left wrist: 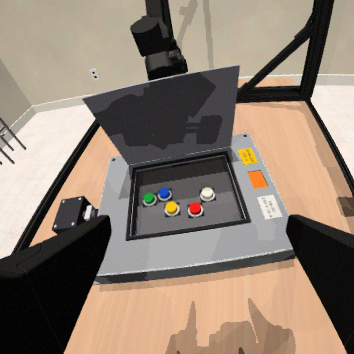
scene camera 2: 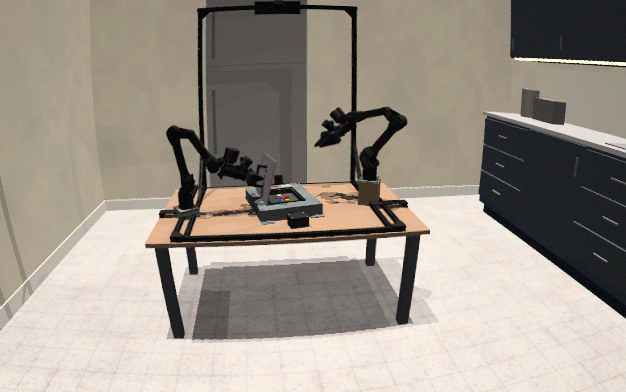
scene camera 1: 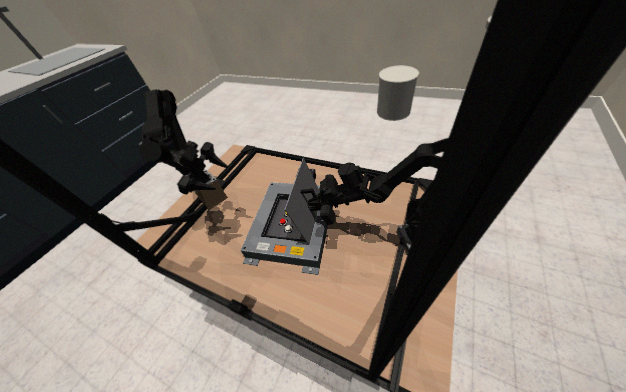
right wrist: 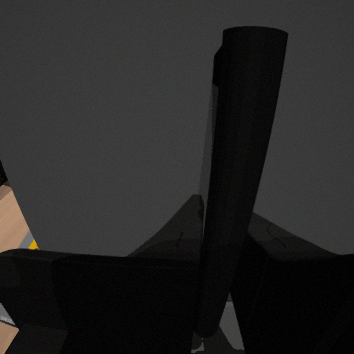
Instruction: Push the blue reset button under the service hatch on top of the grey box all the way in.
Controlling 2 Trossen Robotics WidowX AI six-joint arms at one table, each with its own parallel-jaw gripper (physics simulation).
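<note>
The grey box (scene camera 1: 285, 249) (scene camera 2: 293, 208) (left wrist: 182, 247) lies mid-table. Its dark hatch (scene camera 1: 300, 204) (scene camera 2: 267, 176) (left wrist: 168, 112) (right wrist: 105, 123) stands tilted nearly upright. My right gripper (scene camera 1: 313, 196) (scene camera 2: 258, 178) (right wrist: 206, 203) is shut on the hatch's black handle (right wrist: 244, 140) behind the panel. In the open recess, the left wrist view shows the blue button (left wrist: 164, 193) beside green (left wrist: 149, 198), yellow (left wrist: 171, 208), red (left wrist: 195, 208) and white (left wrist: 207, 193) buttons. The hatch hides the blue button in scene camera 1. My left gripper (scene camera 1: 210, 175) (scene camera 2: 319, 141) (left wrist: 199, 223) is open and empty, high above the table and apart from the box.
A small black box (scene camera 2: 298, 220) (left wrist: 68, 213) sits beside the grey box. A tan block (scene camera 1: 212, 194) (scene camera 2: 369, 190) carries the left arm's base. Black frame rails (scene camera 1: 280, 323) edge the wooden table (scene camera 1: 272, 288). A grey bin (scene camera 1: 398, 92) and a dark cabinet (scene camera 2: 496, 163) stand on the floor.
</note>
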